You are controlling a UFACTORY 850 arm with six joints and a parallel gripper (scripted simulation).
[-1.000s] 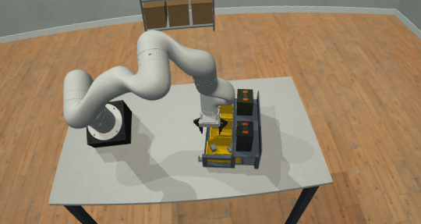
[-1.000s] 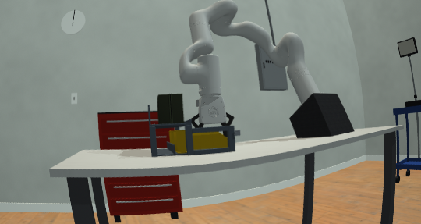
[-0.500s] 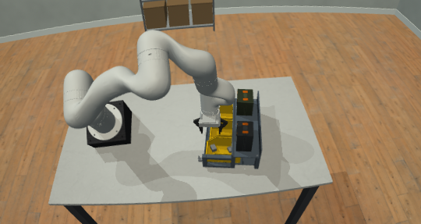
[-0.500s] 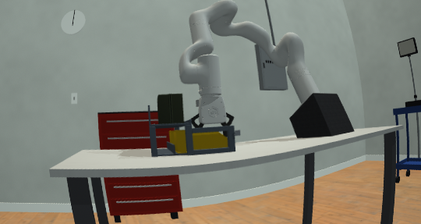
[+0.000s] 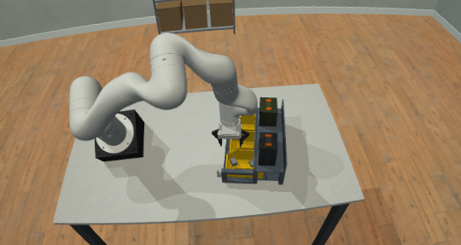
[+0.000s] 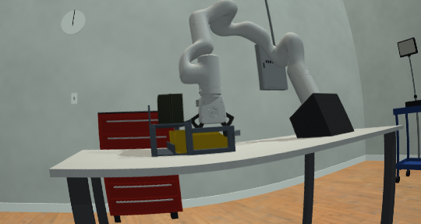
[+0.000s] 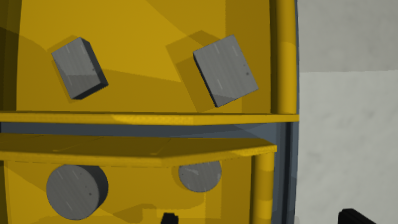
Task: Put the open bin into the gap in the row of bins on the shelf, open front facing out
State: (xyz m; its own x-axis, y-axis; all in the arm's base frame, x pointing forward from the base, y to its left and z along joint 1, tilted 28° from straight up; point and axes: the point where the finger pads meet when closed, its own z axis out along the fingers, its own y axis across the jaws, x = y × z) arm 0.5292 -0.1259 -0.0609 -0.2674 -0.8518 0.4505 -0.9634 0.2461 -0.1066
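Right now my hand is 100 mm short of the grey shelf, 30 mm to the left of it and 20 mm below it.
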